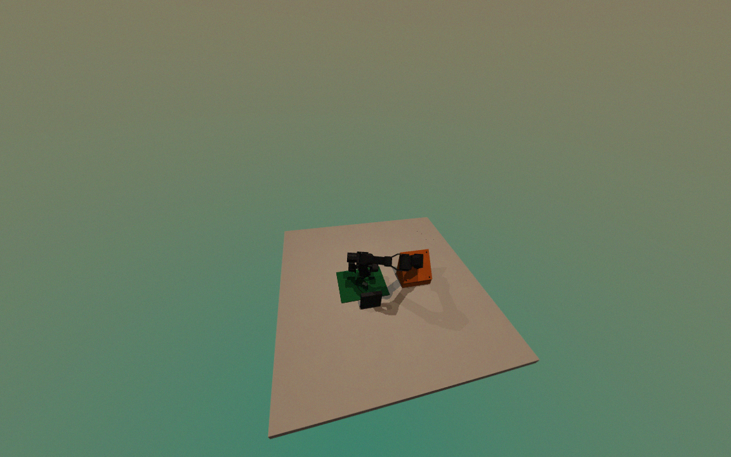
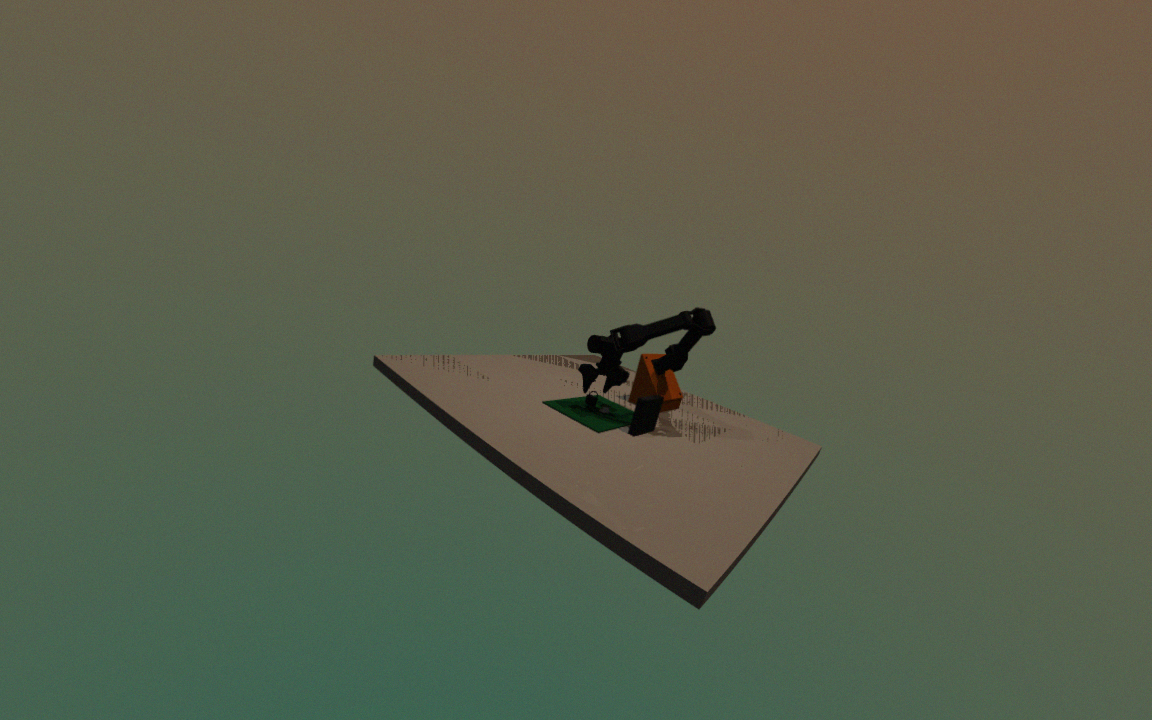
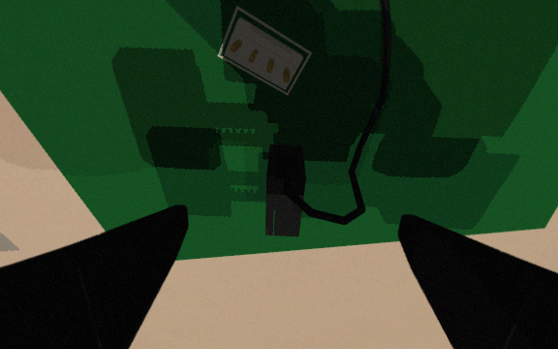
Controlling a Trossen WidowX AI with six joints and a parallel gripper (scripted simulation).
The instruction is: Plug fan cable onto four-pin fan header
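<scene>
My gripper tip is 3 cm above the black fan plug, 1 cm to the left of it and 1 cm past it. Round my gripper tip: green board (7 cm below, 4 cm to the left, 1 cm ahead); black fan (21 cm to the left, 1 cm ahead, 1 cm above); white four-pin fan header (6 cm to the left, 5 cm below).
</scene>
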